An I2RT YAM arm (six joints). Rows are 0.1 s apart.
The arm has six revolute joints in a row. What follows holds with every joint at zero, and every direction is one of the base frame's. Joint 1 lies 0.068 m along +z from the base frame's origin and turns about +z. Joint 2 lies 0.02 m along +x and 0.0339 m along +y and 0.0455 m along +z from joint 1 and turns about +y. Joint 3 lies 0.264 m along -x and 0.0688 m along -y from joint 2 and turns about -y. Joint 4 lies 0.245 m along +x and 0.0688 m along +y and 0.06 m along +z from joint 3 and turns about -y. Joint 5 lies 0.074 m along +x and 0.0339 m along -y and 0.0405 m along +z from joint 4 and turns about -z. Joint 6 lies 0.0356 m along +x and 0.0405 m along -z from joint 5 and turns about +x. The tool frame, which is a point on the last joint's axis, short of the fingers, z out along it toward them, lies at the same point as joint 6; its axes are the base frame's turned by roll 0, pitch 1.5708 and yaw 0 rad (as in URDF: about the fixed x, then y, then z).
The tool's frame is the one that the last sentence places.
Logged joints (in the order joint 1, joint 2, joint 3, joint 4, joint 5, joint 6), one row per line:
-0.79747, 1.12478, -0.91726, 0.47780, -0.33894, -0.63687
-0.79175, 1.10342, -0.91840, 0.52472, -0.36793, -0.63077
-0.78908, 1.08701, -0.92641, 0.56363, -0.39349, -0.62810
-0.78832, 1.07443, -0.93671, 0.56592, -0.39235, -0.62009
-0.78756, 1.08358, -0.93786, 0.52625, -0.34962, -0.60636
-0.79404, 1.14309, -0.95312, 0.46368, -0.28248, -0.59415
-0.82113, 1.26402, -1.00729, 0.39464, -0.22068, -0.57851
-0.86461, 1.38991, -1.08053, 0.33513, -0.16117, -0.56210
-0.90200, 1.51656, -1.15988, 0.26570, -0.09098, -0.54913
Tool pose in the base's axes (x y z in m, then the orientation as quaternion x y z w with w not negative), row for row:
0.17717, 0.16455, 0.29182, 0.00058, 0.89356, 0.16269, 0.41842
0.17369, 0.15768, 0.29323, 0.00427, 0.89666, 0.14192, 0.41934
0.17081, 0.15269, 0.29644, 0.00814, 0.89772, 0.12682, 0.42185
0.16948, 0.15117, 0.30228, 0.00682, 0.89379, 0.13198, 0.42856
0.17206, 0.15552, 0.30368, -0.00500, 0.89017, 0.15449, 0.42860
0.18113, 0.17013, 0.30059, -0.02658, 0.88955, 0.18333, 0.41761
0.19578, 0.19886, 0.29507, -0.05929, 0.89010, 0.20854, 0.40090
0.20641, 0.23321, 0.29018, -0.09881, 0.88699, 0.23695, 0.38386
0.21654, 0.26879, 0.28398, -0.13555, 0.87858, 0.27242, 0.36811
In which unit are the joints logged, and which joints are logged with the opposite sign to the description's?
The joints are logged in radians. Opposite sign: joint 1, joint 3, joint 4, joint 5, joint 6.
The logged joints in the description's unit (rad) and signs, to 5 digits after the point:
0.79747, 1.12478, 0.91726, -0.47780, 0.33894, 0.63687
0.79175, 1.10342, 0.91840, -0.52472, 0.36793, 0.63077
0.78908, 1.08701, 0.92641, -0.56363, 0.39349, 0.62810
0.78832, 1.07443, 0.93671, -0.56592, 0.39235, 0.62009
0.78756, 1.08358, 0.93786, -0.52625, 0.34962, 0.60636
0.79404, 1.14309, 0.95312, -0.46368, 0.28248, 0.59415
0.82113, 1.26402, 1.00729, -0.39464, 0.22068, 0.57851
0.86461, 1.38991, 1.08053, -0.33513, 0.16117, 0.56210
0.90200, 1.51656, 1.15988, -0.26570, 0.09098, 0.54913

